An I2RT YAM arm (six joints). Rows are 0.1 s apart.
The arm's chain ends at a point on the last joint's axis. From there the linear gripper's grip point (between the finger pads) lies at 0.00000 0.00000 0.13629 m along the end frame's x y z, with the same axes.
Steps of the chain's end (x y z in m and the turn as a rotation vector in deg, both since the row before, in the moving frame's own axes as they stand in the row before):
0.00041 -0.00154 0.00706 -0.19 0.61 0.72
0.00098 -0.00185 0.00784 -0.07 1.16 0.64
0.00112 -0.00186 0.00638 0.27 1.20 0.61
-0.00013 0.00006 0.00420 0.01 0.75 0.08
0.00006 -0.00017 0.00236 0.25 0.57 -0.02
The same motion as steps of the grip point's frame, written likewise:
0.00186 -0.00108 0.00705 -0.19 0.61 0.72
0.00374 -0.00167 0.00781 -0.07 1.16 0.64
0.00398 -0.00249 0.00635 0.27 1.20 0.61
0.00165 0.00004 0.00419 0.01 0.75 0.08
0.00142 -0.00076 0.00235 0.25 0.57 -0.02

